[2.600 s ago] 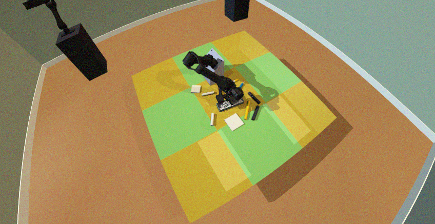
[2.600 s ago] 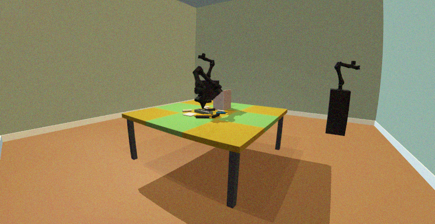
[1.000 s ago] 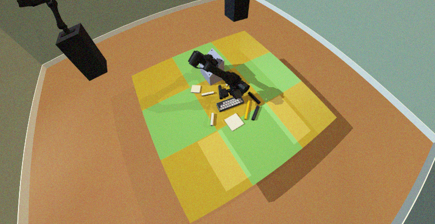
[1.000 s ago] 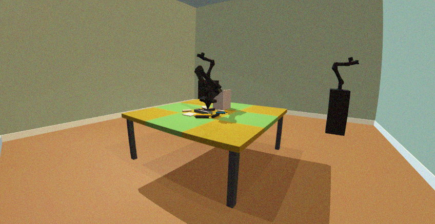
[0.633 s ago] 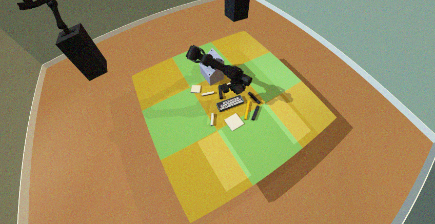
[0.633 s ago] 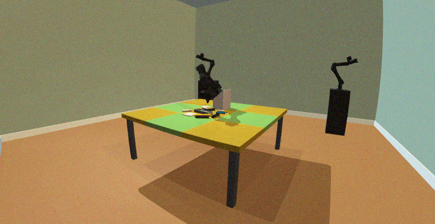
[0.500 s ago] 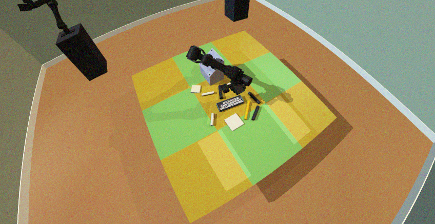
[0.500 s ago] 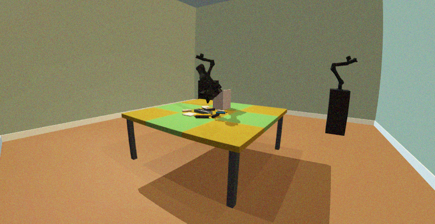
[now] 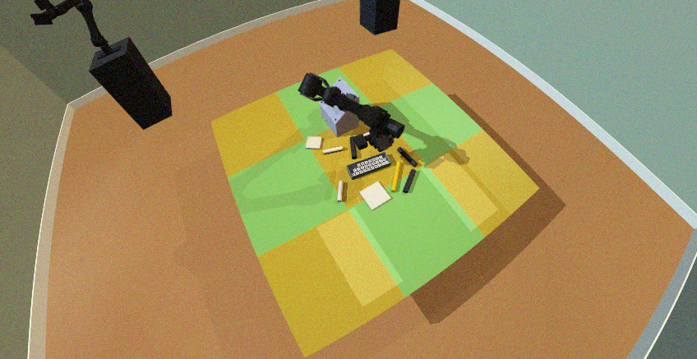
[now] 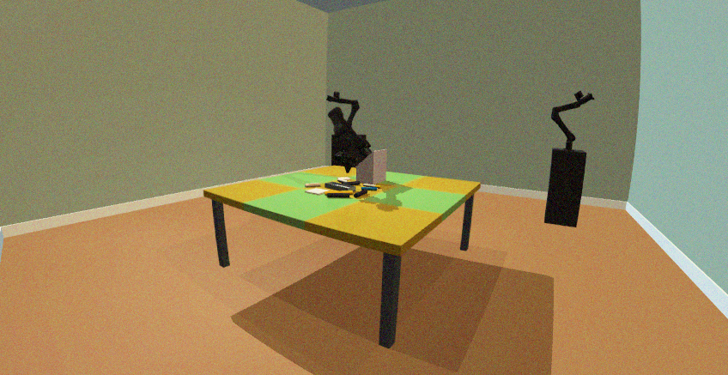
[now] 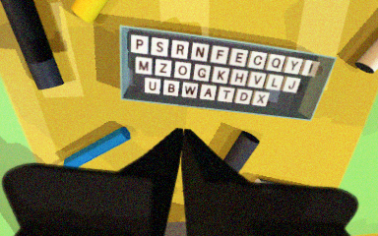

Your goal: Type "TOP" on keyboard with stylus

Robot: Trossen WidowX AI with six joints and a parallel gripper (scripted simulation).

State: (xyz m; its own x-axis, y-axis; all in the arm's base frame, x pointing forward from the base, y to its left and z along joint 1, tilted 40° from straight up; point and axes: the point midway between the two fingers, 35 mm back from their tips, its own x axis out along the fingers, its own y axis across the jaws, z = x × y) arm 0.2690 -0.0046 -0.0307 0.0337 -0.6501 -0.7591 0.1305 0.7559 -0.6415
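Right now my gripper tip is 140 mm to the right of the blue stylus, 90 mm above it and 80 mm past it. Also, from my gripper tip: beige pen 150 mm behind, 90 mm to the left, 90 mm below; grey stylus tip 160 mm to the left, 100 mm behind, 90 mm below; white pad 160 mm ahead, 100 mm to the right, 100 mm below.
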